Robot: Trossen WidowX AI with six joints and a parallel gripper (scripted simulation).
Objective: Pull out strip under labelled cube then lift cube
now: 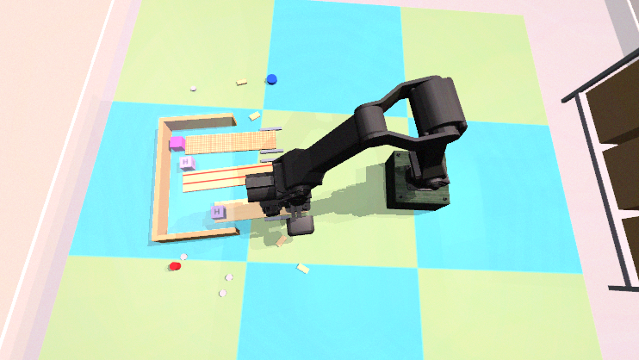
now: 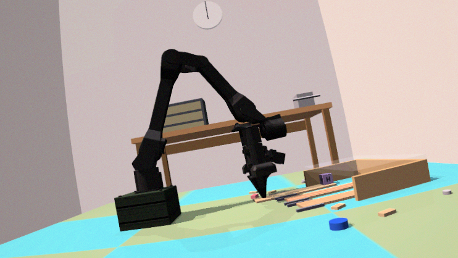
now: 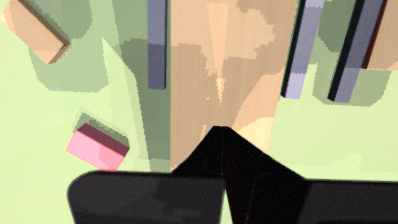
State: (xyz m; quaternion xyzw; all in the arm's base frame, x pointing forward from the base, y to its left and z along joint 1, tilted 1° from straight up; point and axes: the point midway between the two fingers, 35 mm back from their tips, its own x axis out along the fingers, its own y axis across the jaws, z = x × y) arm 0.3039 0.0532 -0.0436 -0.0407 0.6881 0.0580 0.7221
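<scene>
Right now the pink block is 2 cm behind my gripper tip and 7 cm to the left of it. From my gripper tip the other things lie so: tan block 3 cm ahead, 10 cm to the left; blue disc 9 cm ahead, 38 cm to the right; red disc 29 cm ahead, 16 cm to the left, 1 cm above.
</scene>
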